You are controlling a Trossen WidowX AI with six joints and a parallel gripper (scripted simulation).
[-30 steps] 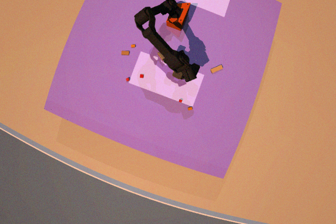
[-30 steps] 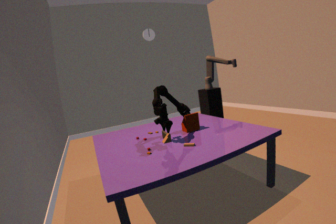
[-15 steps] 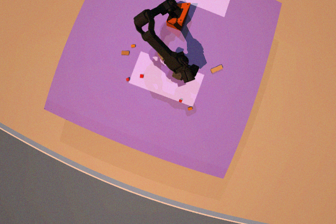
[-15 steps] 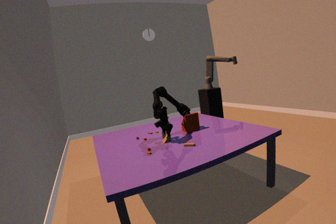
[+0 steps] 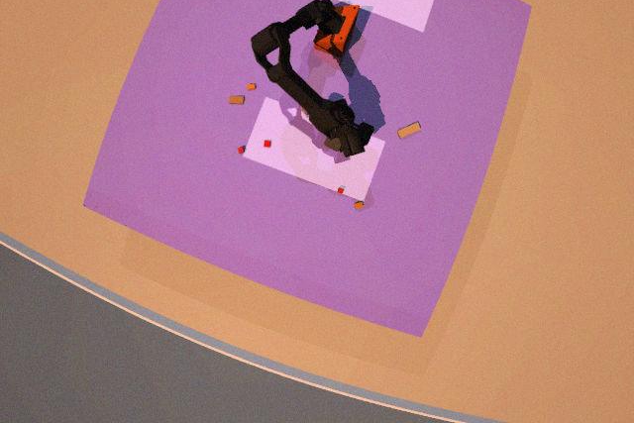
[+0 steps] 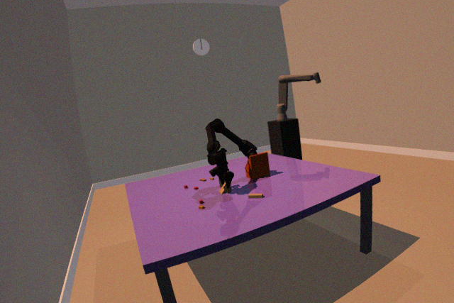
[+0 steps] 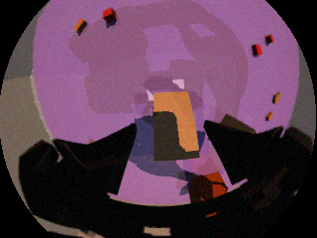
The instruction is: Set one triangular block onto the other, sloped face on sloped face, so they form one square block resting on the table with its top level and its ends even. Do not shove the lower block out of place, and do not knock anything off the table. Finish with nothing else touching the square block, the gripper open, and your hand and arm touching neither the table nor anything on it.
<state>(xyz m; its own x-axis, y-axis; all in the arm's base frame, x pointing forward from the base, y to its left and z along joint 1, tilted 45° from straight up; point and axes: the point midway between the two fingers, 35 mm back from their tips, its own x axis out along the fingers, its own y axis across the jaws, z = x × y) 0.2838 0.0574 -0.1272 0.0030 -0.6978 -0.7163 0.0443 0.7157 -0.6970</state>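
Right now the tan triangular block is 10 mm behind my gripper tip and 20 mm below it.
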